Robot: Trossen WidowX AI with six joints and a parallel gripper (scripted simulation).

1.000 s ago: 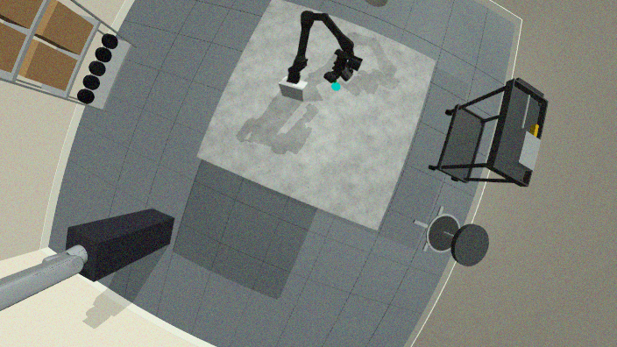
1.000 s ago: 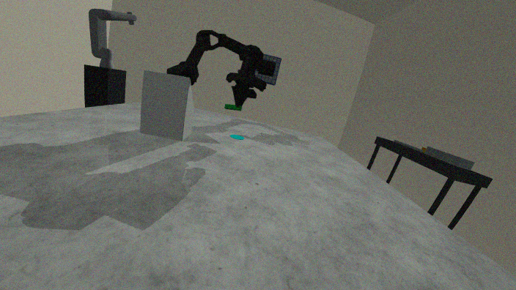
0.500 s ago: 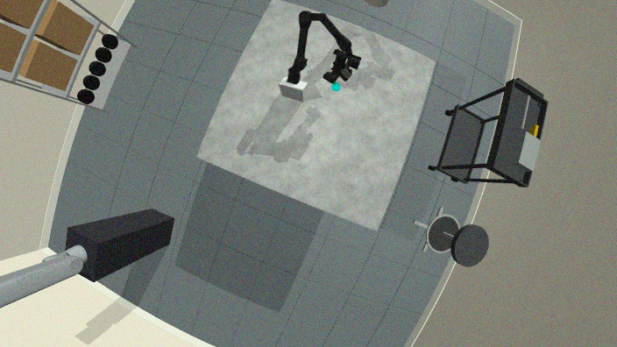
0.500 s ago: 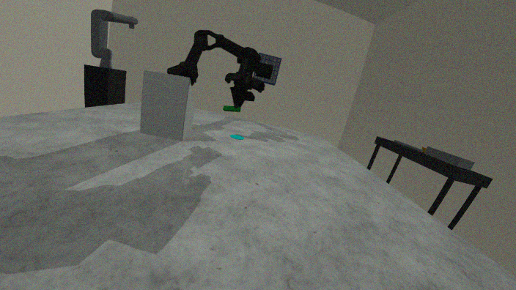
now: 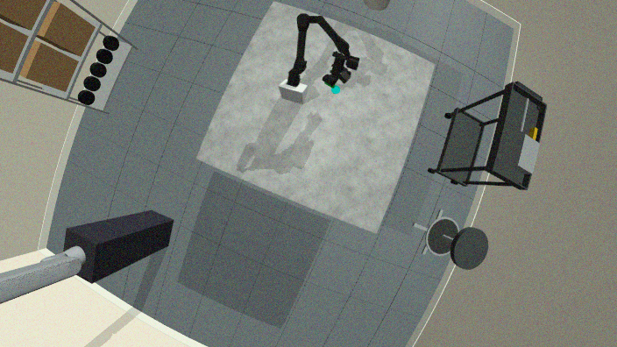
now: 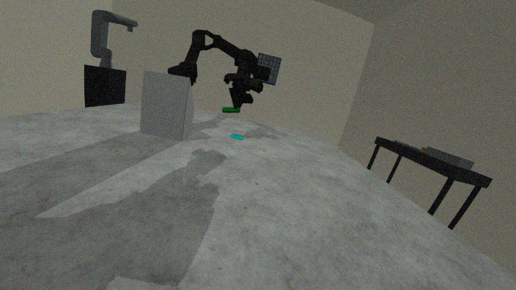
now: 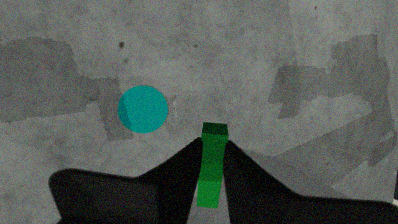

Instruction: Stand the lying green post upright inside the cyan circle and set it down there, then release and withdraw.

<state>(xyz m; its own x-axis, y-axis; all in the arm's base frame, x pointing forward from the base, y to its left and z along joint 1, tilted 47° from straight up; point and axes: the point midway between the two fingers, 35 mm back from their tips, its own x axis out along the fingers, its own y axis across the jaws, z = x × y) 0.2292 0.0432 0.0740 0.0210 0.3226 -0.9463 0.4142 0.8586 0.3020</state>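
The cyan circle is 3 cm ahead of my gripper tip, 4 cm to the left of it and 11 cm below it. Round my gripper tip: green post 2 cm behind, 1 cm to the left.
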